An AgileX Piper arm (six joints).
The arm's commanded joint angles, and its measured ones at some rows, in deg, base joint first. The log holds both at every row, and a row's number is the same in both.
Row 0, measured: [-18.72, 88.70, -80.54, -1.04, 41.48, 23.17]
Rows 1 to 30, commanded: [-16.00, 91.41, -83.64, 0.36, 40.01, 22.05]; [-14.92, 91.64, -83.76, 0.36, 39.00, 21.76]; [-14.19, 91.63, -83.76, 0.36, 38.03, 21.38]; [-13.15, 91.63, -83.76, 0.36, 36.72, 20.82]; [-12.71, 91.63, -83.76, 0.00, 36.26, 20.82]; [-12.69, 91.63, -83.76, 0.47, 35.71, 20.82]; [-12.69, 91.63, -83.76, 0.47, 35.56, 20.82]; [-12.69, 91.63, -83.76, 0.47, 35.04, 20.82]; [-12.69, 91.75, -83.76, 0.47, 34.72, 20.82]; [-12.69, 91.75, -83.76, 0.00, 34.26, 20.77]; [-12.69, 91.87, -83.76, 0.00, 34.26, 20.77]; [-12.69, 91.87, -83.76, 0.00, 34.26, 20.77]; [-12.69, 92.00, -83.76, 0.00, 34.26, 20.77]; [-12.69, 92.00, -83.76, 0.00, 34.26, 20.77]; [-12.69, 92.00, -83.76, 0.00, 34.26, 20.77]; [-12.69, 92.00, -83.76, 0.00, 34.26, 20.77]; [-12.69, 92.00, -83.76, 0.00, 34.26, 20.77]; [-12.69, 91.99, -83.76, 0.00, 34.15, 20.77]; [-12.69, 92.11, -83.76, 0.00, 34.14, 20.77]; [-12.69, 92.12, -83.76, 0.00, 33.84, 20.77]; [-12.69, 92.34, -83.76, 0.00, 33.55, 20.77]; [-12.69, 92.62, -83.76, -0.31, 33.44, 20.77]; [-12.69, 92.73, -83.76, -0.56, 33.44, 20.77]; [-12.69, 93.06, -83.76, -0.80, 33.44, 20.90]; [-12.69, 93.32, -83.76, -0.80, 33.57, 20.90]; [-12.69, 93.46, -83.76, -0.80, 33.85, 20.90]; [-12.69, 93.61, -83.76, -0.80, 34.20, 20.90]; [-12.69, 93.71, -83.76, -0.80, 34.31, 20.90]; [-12.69, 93.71, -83.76, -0.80, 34.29, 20.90]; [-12.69, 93.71, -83.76, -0.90, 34.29, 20.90]
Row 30, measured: [-13.08, 93.79, -83.26, -0.83, 35.07, 21.12]
